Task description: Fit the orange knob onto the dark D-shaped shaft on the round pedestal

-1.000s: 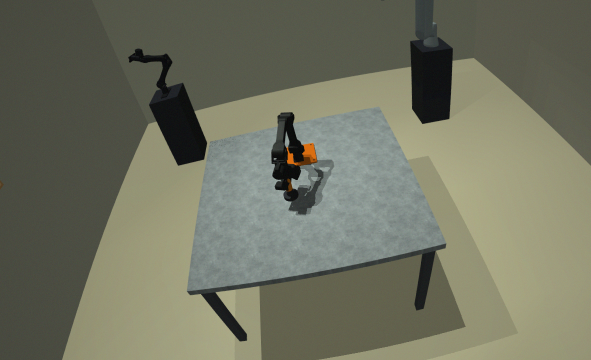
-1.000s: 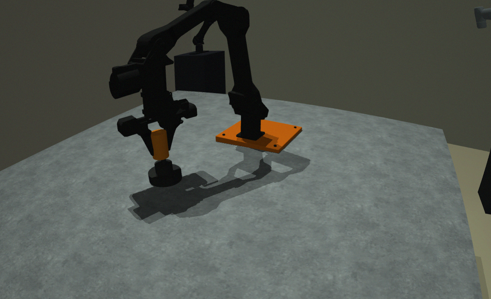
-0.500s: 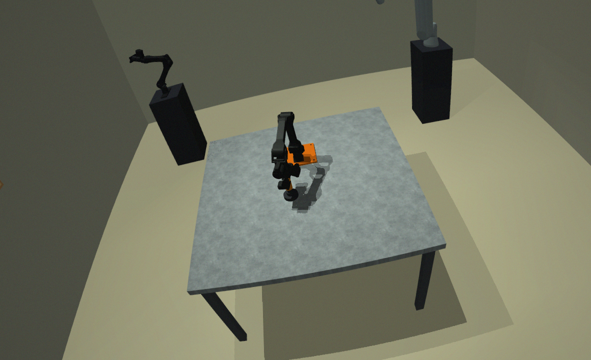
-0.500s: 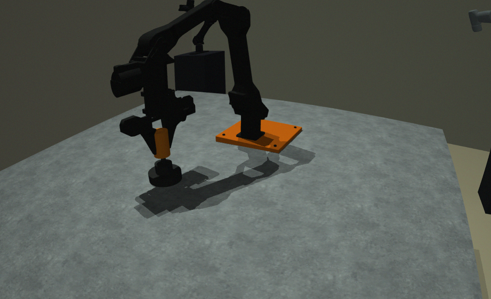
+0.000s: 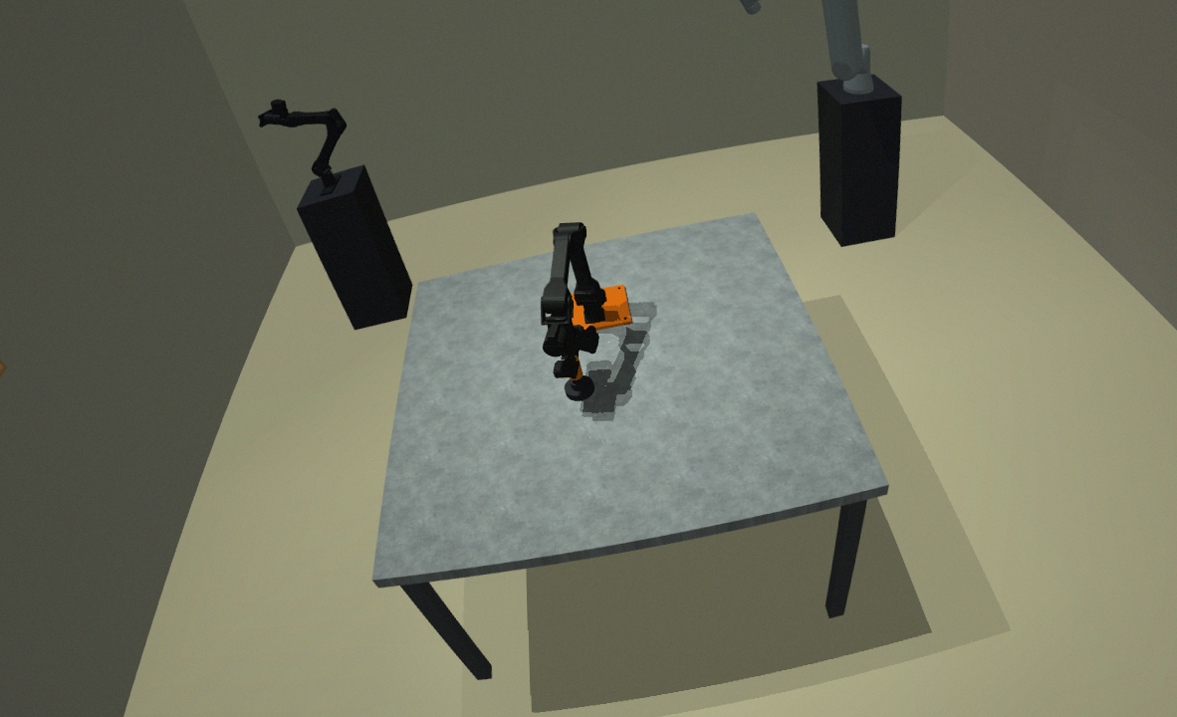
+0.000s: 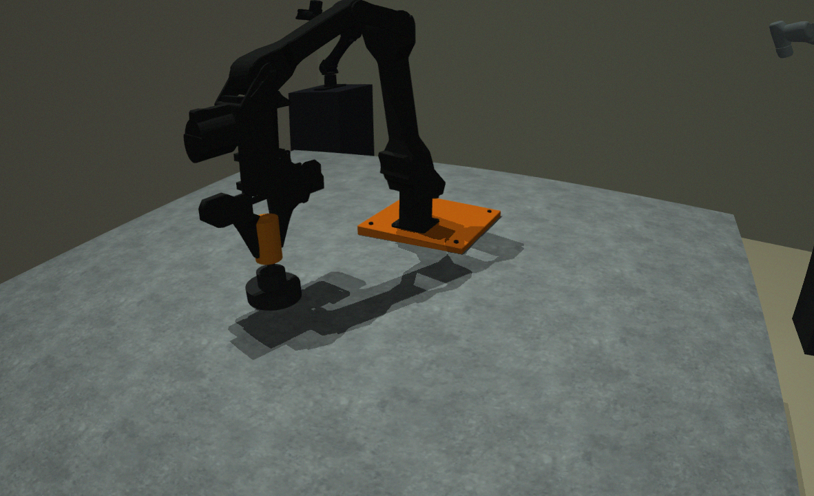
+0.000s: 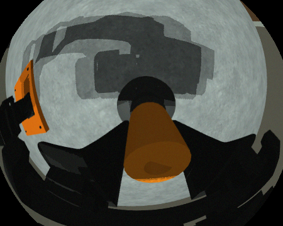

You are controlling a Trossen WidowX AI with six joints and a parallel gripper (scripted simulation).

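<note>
Now: gripper tip 2 cm below the orange knob. The rest, counted from my gripper tip: round pedestal 4 cm below.
</note>
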